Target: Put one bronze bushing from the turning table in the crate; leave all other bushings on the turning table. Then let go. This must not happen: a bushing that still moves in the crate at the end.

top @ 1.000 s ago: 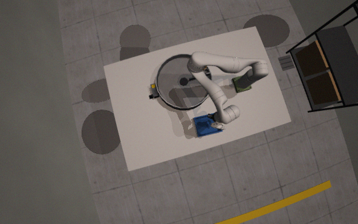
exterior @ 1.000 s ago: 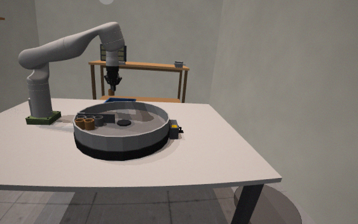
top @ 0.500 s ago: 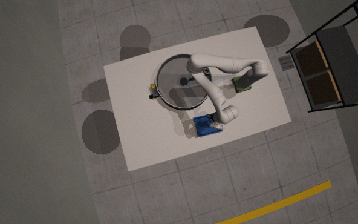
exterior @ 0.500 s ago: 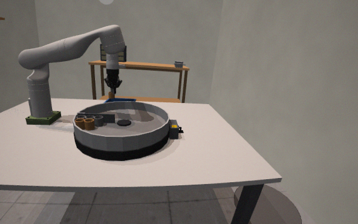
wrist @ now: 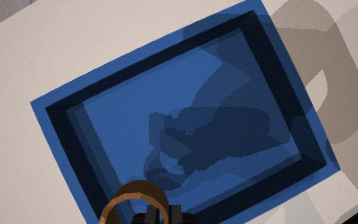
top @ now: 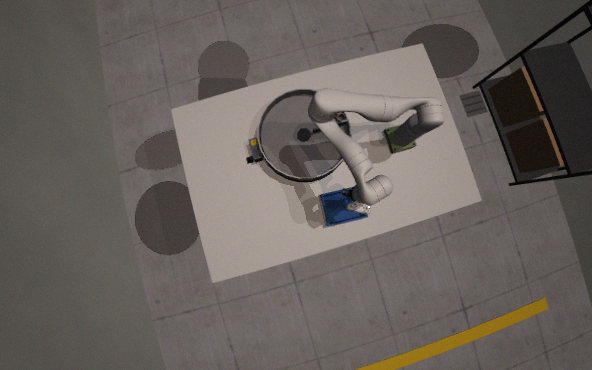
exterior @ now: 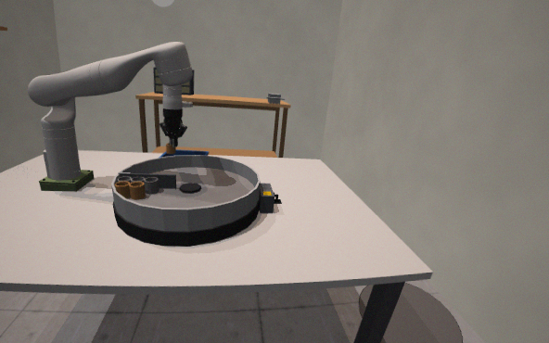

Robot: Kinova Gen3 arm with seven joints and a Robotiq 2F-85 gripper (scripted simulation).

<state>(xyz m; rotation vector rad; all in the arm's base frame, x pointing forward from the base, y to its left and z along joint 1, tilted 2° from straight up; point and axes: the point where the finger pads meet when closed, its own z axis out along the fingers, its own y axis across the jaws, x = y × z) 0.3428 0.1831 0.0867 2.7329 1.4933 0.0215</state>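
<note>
Right now my hand is 90 mm above the blue crate, 40 mm short of it and 30 mm to the right of it. Round my hand: round grey turning table: 340 mm to the right, 100 mm ahead, 60 mm below.
</note>
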